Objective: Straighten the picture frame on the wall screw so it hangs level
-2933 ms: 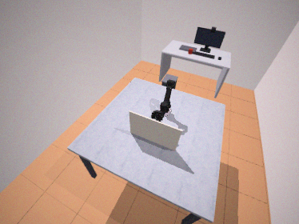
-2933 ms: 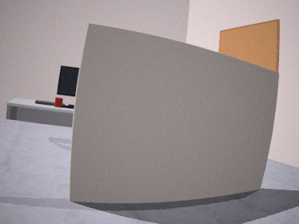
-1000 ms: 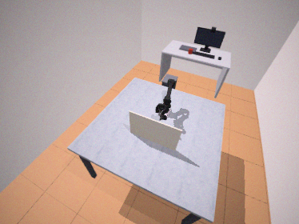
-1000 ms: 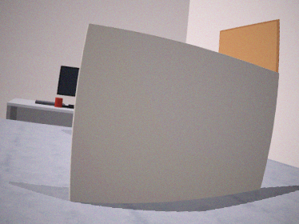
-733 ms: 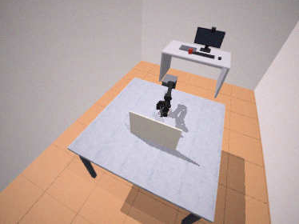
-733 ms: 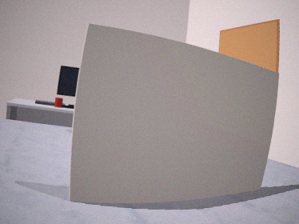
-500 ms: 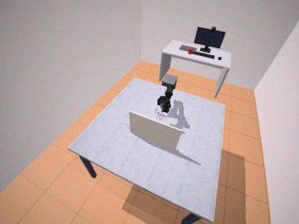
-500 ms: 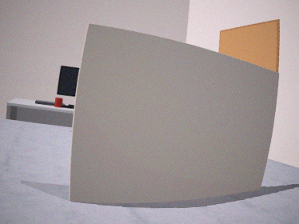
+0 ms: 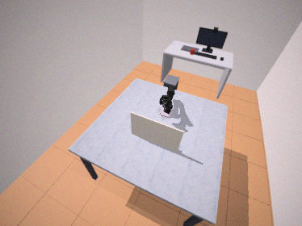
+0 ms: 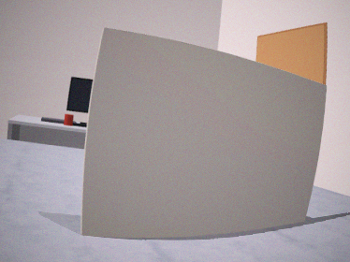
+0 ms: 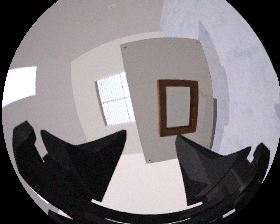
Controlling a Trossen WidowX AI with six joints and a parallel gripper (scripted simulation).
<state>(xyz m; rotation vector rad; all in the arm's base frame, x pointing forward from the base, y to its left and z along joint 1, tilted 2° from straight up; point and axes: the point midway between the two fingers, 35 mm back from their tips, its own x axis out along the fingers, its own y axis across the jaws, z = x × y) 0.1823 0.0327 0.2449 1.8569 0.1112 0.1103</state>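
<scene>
Right now the brown wooden picture frame is 19 cm ahead of my gripper tip, 5 cm to the left of it and 9 cm below it. The rest, counted from my gripper tip: wall panel (20 cm ahead, 4 cm to the left, 10 cm below).
</scene>
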